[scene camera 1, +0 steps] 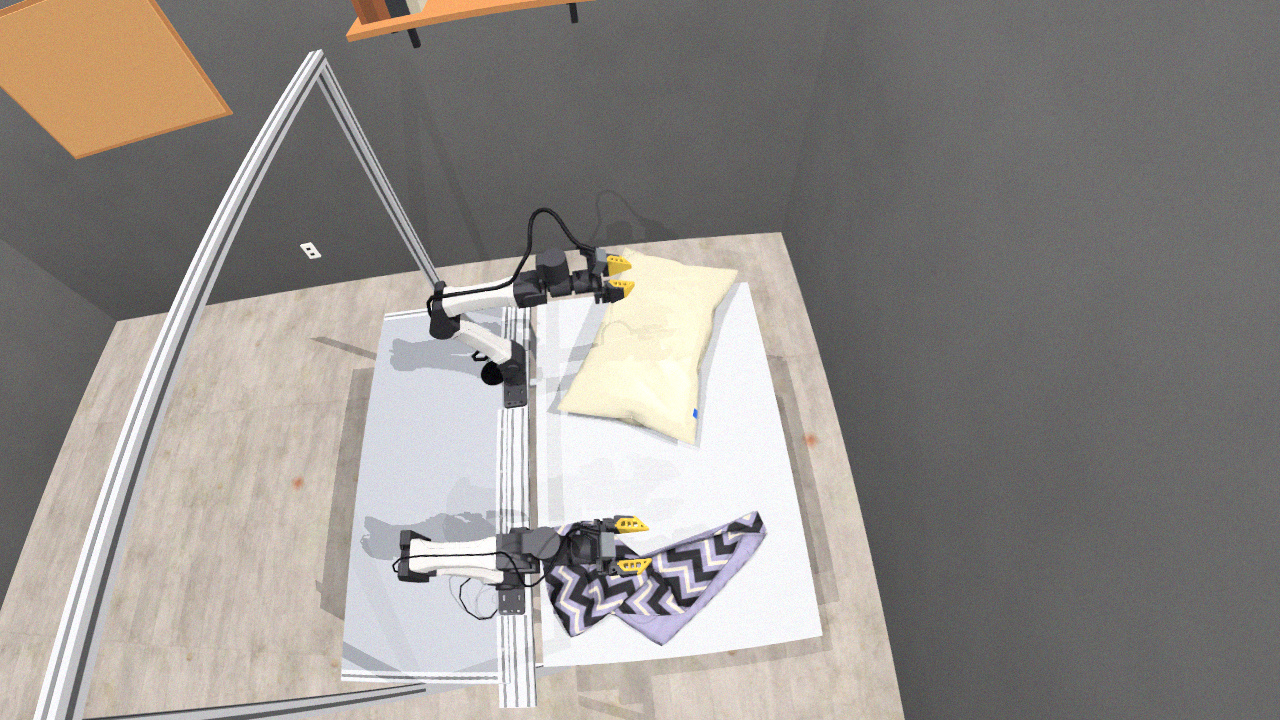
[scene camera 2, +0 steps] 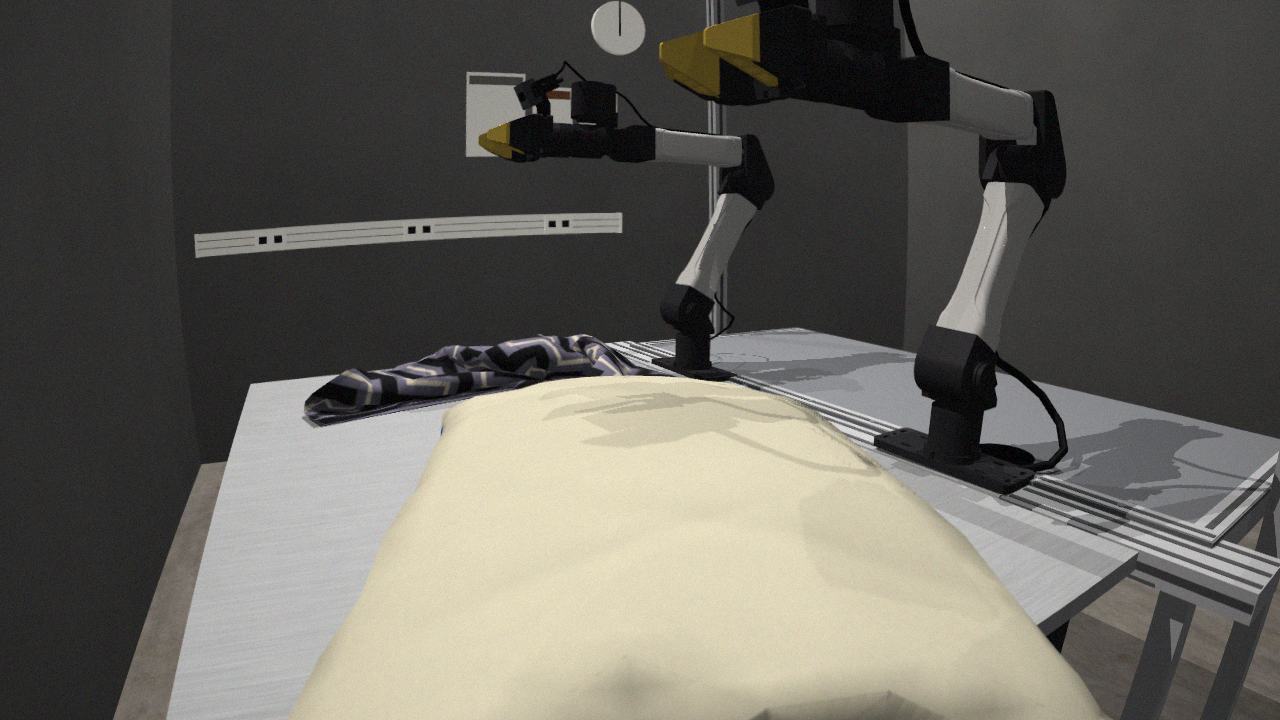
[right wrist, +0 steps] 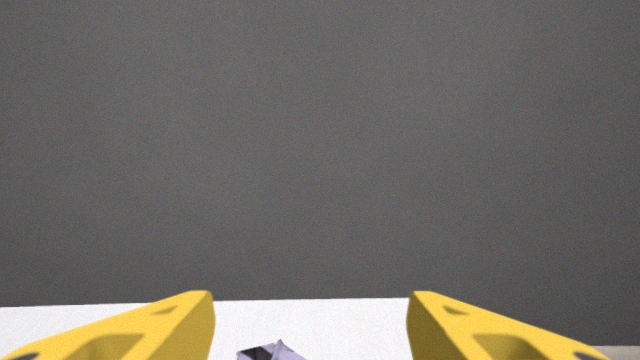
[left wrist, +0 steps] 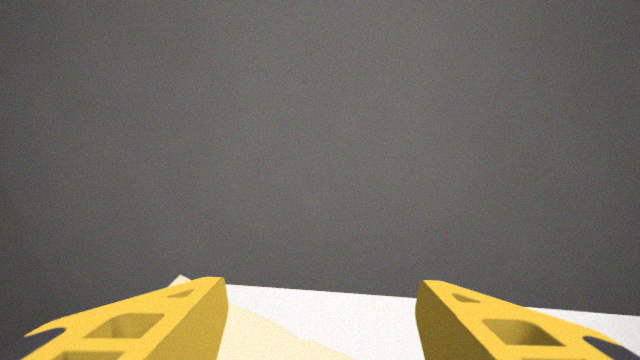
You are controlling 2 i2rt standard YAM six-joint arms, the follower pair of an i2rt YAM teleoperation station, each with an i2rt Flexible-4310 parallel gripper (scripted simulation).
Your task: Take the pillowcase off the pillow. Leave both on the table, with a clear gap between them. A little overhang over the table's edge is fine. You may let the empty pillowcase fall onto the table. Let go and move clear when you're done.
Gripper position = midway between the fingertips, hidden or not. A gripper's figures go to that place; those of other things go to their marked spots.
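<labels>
My right gripper (scene camera 1: 650, 544) is 1000 mm from the lens, and of the things named here it is the nearest to the lens. My left gripper (scene camera 1: 633, 274) is 1280 mm from the lens. As for the zigzag pillowcase (scene camera 1: 681, 579), it is 1380 mm from the lens, so my right gripper is nearer to the lens than the zigzag pillowcase.
</labels>
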